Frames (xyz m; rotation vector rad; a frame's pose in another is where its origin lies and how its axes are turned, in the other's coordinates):
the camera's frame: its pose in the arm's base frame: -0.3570 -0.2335 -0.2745 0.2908 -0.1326 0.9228
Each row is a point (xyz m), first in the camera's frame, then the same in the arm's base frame.
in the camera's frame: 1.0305 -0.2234 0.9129
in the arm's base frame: 0.4494 0.1513 0.7964
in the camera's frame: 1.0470 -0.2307 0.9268
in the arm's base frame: 0.4653 0.1556 0.8122
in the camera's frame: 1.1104 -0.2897 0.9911
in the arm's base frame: 0.5512 0.1511 0.8772
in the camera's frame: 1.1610 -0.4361 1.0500
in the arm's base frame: 0.6994 0.0888 0.9174
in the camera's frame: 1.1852 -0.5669 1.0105
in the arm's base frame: 0.8182 0.0450 0.8606
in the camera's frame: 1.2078 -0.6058 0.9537
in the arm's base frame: 0.8622 0.0574 0.8044
